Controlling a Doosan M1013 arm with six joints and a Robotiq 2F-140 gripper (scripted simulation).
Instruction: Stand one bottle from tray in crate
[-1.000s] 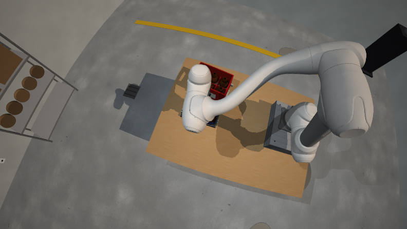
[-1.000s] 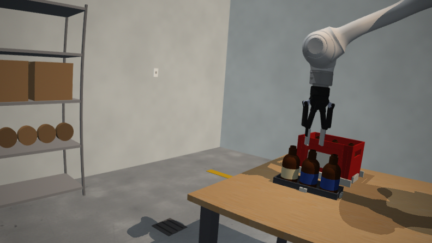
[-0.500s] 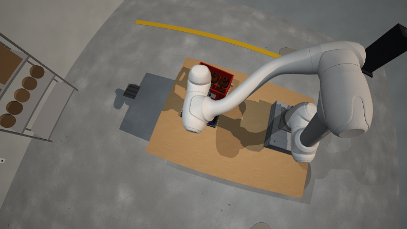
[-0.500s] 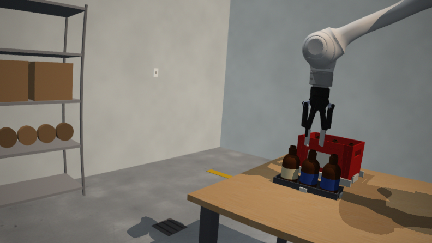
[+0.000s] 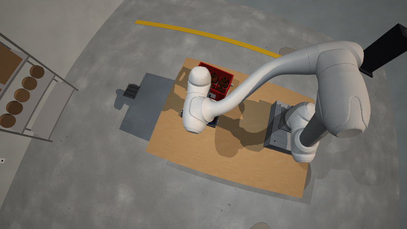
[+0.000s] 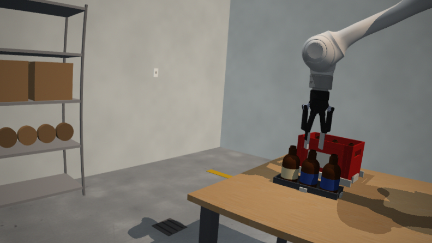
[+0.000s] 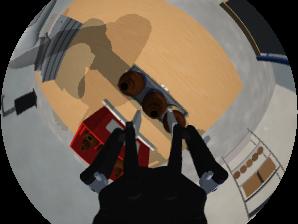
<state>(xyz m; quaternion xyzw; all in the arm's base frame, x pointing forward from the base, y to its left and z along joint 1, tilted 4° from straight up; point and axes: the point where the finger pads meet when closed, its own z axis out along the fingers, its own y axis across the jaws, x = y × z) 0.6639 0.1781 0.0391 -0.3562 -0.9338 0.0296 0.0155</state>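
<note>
My hand is 110 mm above the glass bottle. From my hand the other things lie so: dark tray: 180 mm below; then red crate: 10 mm ahead, 250 mm to the right, 110 mm below.
</note>
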